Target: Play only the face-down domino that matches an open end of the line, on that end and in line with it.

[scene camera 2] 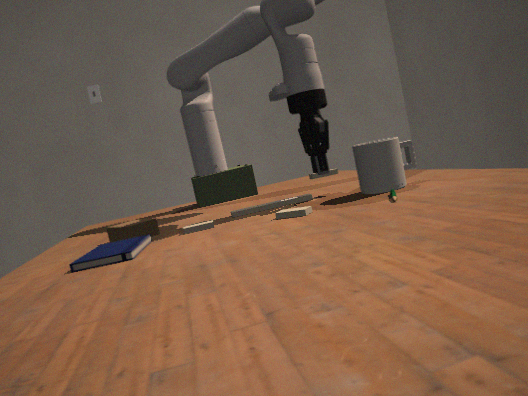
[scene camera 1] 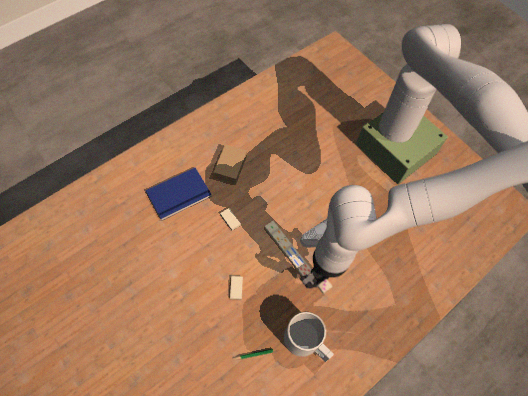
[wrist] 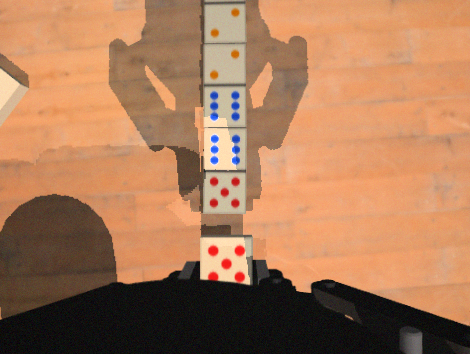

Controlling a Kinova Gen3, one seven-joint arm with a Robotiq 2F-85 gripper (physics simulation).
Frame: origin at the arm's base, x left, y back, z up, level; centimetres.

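Seen in the pictures: gripper, fingertip midpoint: [scene camera 2: 321, 174] [scene camera 1: 319, 279] [wrist: 226, 280]; arm's base, origin of the base link: [scene camera 2: 212, 173] [scene camera 1: 396, 128].
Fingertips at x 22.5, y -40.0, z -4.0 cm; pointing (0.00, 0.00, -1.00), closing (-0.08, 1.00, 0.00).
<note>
Offsets run from my fingertips to a thing's middle. "pt": to the spot under its first point.
My gripper [scene camera 1: 311, 280] [scene camera 2: 320, 169] [wrist: 226, 280] is shut on a face-up domino {dx +0.4, dy +0.0, dz +0.0 cm} [scene camera 1: 325, 285] [scene camera 2: 324, 174] [wrist: 226, 245], holding it level above the table. The half that shows in the wrist view has five red pips; the fingers and gripper body hide the rest. The domino line {pt dx -11.6, dy -0.8, dz -3.2 cm} [scene camera 1: 287, 245] [scene camera 2: 272, 205] [wrist: 224, 150] ends in five red pips on the side near the held domino, which appears roughly in line past that end, with a gap. One face-down domino {dx -8.9, dy -16.5, dz -3.7 cm} [scene camera 1: 236, 287] [scene camera 2: 294, 213] [wrist: 7, 92] lies beside the line; another {dx -24.7, dy -9.0, dz -3.7 cm} [scene camera 1: 230, 219] [scene camera 2: 198, 227] lies nearer the book.
A grey mug {dx +10.0, dy -9.6, dz +0.1 cm} [scene camera 1: 306, 332] [scene camera 2: 380, 167] stands near the line's red end, with a green pencil {dx +5.8, dy -21.1, dz -3.9 cm} [scene camera 1: 256, 354] [scene camera 2: 393, 196] beside it. A blue book {dx -37.4, dy -16.6, dz -3.6 cm} [scene camera 1: 178, 192] [scene camera 2: 112, 250] and a brown block {dx -37.9, dy -1.3, dz -2.7 cm} [scene camera 1: 230, 162] [scene camera 2: 132, 230] lie beyond the other end. The arm stands on a green base [scene camera 1: 405, 150] [scene camera 2: 225, 186].
</note>
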